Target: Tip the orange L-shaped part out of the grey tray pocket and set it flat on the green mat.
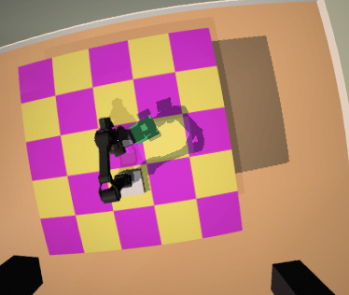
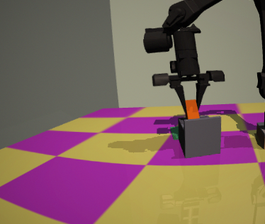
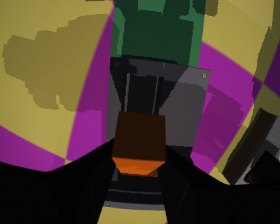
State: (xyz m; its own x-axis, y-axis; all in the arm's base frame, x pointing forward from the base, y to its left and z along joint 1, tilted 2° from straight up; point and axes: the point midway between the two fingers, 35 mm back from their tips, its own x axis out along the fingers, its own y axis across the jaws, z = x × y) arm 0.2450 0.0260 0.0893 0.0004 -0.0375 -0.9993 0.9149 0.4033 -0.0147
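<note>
Now: gripper tip 4 cm short of the green mat, 14 cm to the left of it and 11 cm above it. The rest, counted from my gripper tip: grey tray 2 cm behind, 11 cm below; orange L-shaped part 3 cm behind, 3 cm to the left, 3 cm below.
</note>
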